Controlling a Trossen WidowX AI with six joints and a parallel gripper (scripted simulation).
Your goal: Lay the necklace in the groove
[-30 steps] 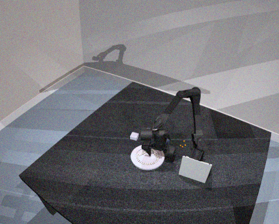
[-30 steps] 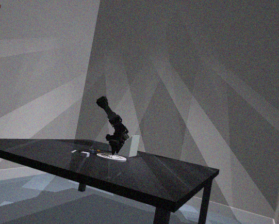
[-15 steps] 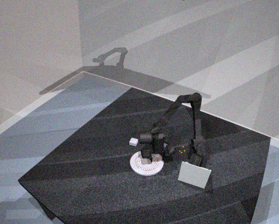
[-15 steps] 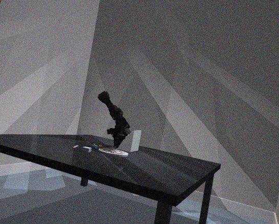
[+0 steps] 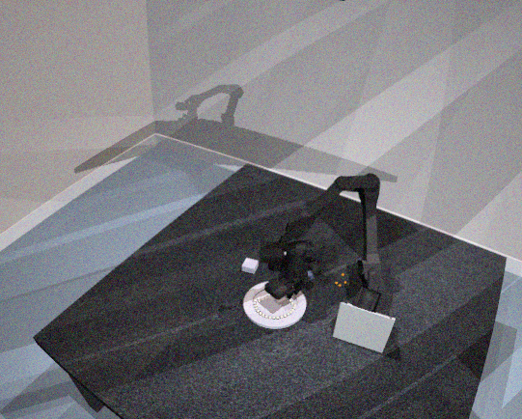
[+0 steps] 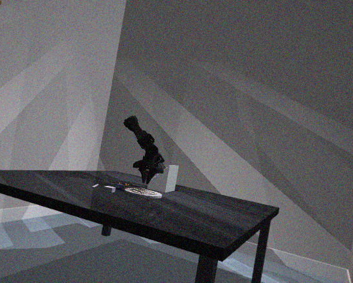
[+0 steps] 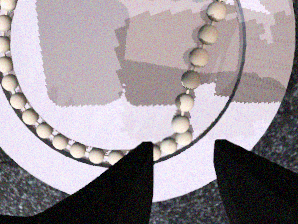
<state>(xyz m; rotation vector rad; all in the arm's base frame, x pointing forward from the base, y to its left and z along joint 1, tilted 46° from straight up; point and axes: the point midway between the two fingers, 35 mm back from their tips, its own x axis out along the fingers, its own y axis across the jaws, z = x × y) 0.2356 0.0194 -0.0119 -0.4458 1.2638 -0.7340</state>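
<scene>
Right now my gripper tip is 5 cm short of the round white bead board, 2 cm to the right of it and 4 cm above it. From my gripper tip the other things lie so: small white block (21 cm ahead, 7 cm to the right, 4 cm below); then small blue cube (2 cm ahead, 15 cm to the right, 4 cm below); then thin white stick (16 cm ahead, 20 cm to the right, 5 cm below).
</scene>
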